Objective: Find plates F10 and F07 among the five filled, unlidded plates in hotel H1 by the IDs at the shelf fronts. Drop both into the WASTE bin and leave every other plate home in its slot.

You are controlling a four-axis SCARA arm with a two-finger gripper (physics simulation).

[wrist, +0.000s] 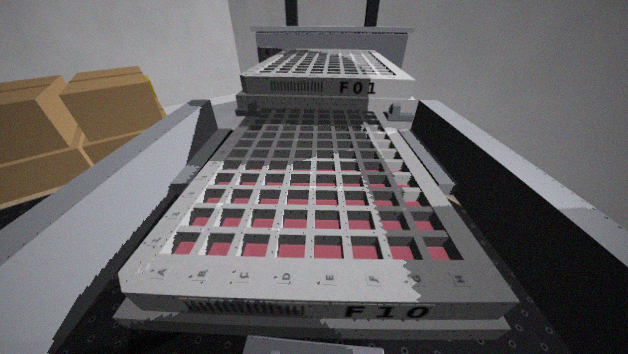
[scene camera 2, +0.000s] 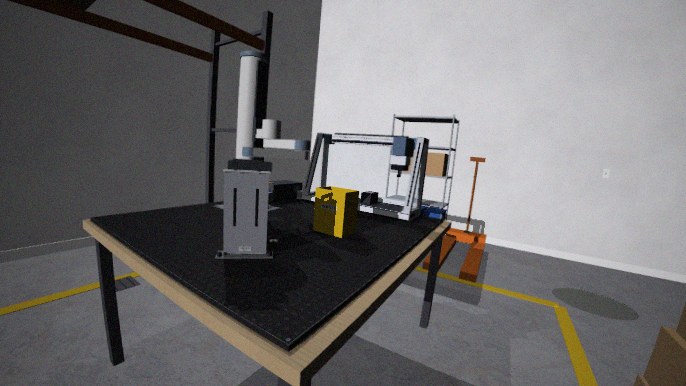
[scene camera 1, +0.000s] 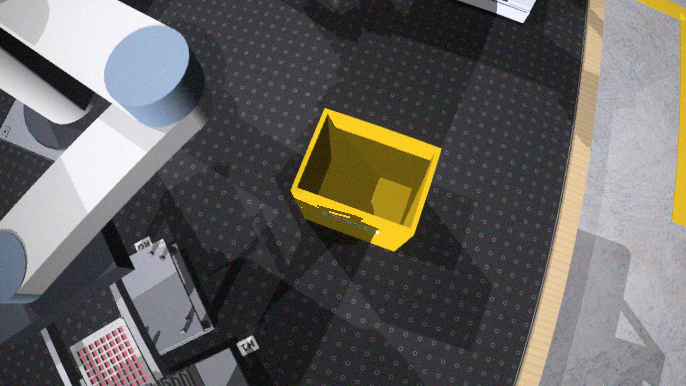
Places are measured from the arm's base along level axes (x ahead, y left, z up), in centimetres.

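Where they show: gripper, fingertip midpoint: (wrist: pixel 314 119); arm's base at its link origin: (scene camera 1: pixel 76 95).
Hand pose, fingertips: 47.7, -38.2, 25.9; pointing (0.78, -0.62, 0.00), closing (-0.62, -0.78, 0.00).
Things, the pixels of their top centre, and the offset from my fingertips, as dx, dy, dz.
- plate F10 at its top centre: (wrist: pixel 314 144) (scene camera 1: pixel 117 380) -1.8, +1.4, -0.2
- Plate F01 at its top centre: (wrist: pixel 327 58) +4.4, -4.6, +1.9
- H1 tag at its top centre: (scene camera 1: pixel 247 345) +7.0, +6.4, -24.6
- yellow WASTE bin at its top centre: (scene camera 1: pixel 367 168) (scene camera 2: pixel 337 189) +16.9, +35.6, -4.7
- RG tag at its top centre: (scene camera 1: pixel 143 245) -17.1, +15.4, -24.6
My gripper (wrist: pixel 314 119) (scene camera 1: pixel 98 345) is shut on plate F10 (wrist: pixel 315 275) (scene camera 1: pixel 120 356), a pale plate with pink-filled wells. Its long sides lie between the two fingers, and its ID faces the wrist camera. It looks level. Plate F01 (wrist: pixel 330 86) stands behind it in the wrist view, in front of a grey panel. Plate F07 does not show legibly. The H1 tag (scene camera 1: pixel 247 345) marks the hotel, partly seen at the bottom of scene camera 1. The yellow WASTE bin (scene camera 1: pixel 382 131) (scene camera 2: pixel 345 215) is open-topped, right of the arm; no plate shows inside it.
A grey stand (scene camera 1: pixel 162 305) with pegs and an RG tag (scene camera 1: pixel 143 244) is beside the gripper. The blue-capped arm (scene camera 1: pixel 112 145) reaches across at left. A gantry machine (scene camera 2: pixel 365 138) stands behind the bin. The wooden table edge (scene camera 1: pixel 560 250) runs along the right.
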